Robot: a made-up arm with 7 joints.
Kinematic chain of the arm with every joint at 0, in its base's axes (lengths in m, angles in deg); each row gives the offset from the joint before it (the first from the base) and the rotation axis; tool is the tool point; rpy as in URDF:
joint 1: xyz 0 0 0.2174 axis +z
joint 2: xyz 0 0 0 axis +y
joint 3: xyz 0 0 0.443 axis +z
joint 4: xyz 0.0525 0 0 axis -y
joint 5: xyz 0.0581 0 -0.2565 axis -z
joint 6: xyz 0 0 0 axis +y
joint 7: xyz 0.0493 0 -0.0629 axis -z
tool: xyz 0 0 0 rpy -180 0 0
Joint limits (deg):
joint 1: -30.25..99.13
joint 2: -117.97..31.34
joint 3: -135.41..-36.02
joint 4: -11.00..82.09
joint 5: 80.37..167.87
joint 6: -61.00..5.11
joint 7: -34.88..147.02
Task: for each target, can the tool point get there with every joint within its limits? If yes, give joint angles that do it. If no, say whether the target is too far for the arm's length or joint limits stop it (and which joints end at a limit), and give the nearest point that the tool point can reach.
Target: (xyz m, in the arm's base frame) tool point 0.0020 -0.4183 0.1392
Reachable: yes | joints 59.38 -71.82 -119.64 60.62 135.77 -49.97 129.35
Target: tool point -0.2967 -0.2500 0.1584
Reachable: yes | joints -1.46 -84.65 -91.32 40.32 92.60 -52.64 14.91
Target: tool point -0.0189 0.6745 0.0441
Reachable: no: joint limits stop it (at a limit: joint 1, joint 2, joint 3, joint 5, joint 6) | nearest point 0.1461 0.4246 0.3379 | short by 0.420 m
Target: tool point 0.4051 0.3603 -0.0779
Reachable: no: joint limits stop it (at a limit: joint 2, joint 3, joint 5, joint 6) | nearest point 0.2830 0.2517 0.2964 | short by 0.408 m
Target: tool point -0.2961 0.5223 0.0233
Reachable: no: joint limits stop it (at a limit: joint 1, joint 3, joint 4, joint 6) | nearest point -0.1529 0.1274 0.1440 | short by 0.437 m
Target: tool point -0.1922 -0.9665 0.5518
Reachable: no: too far | nearest point -0.1112 -0.5591 0.4108 | short by 0.439 m
